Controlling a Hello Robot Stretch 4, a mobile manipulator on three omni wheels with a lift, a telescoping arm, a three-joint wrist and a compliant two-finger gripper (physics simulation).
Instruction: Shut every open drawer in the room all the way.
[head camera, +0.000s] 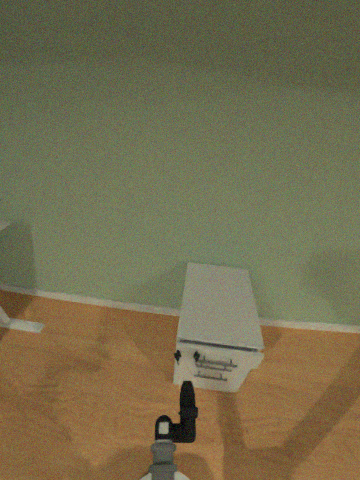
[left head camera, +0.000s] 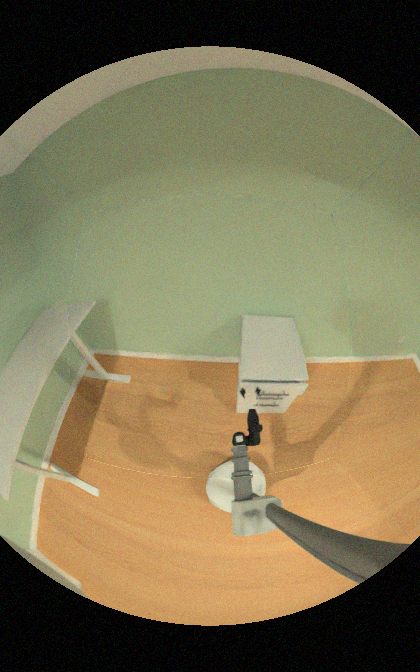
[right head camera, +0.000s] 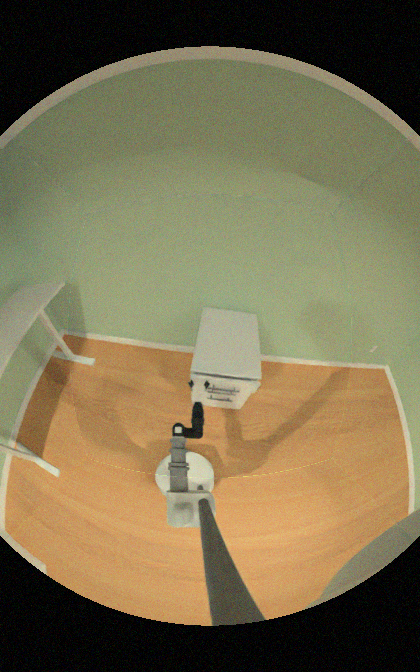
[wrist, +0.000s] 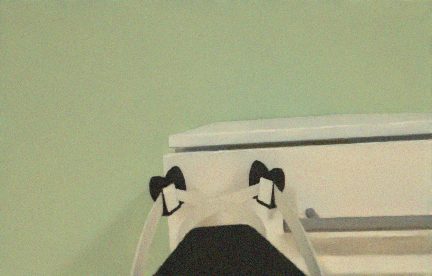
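Observation:
A white drawer cabinet stands against the green wall. Its top drawer front sits close to the cabinet body, with a narrow dark gap under the top board. It looks slightly forward of the body; whether it is fully shut cannot be told. Several dark handles show on the front in the head view. My gripper is open and empty, its fingertips at the left part of the top drawer front. Contact is unclear. The lower fronts are partly hidden.
A white table stands along the left wall, with its feet on the wood floor. One table foot shows at the left in the head view. White skirting runs along the walls. My round white base is below the arm.

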